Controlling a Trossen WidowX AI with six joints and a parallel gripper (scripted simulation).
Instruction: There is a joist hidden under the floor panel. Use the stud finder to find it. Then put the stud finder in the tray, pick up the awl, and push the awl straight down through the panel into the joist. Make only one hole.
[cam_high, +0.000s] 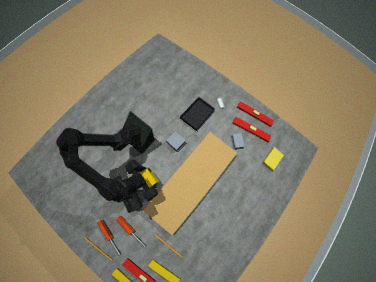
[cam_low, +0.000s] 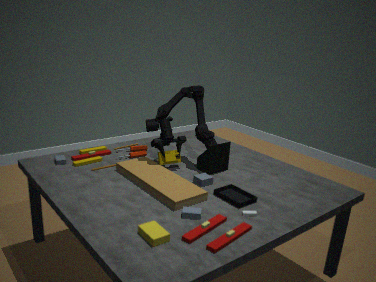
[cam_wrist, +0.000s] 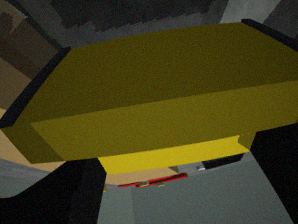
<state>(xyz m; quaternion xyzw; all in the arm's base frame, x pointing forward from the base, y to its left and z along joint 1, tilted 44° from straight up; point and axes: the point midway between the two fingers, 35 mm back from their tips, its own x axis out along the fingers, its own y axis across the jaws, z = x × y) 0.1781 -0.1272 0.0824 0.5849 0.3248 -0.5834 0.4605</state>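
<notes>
Right now the yellow stud finder is 20 mm behind my gripper tip and 10 mm below it. From my gripper tip the other things lie so: black tray: 430 mm to the left, 60 mm below, 10 mm ahead; then small white piece: 560 mm to the left, 80 mm ahead, 70 mm below; then awl: 140 mm to the right, 70 mm below, 30 mm behind.
</notes>
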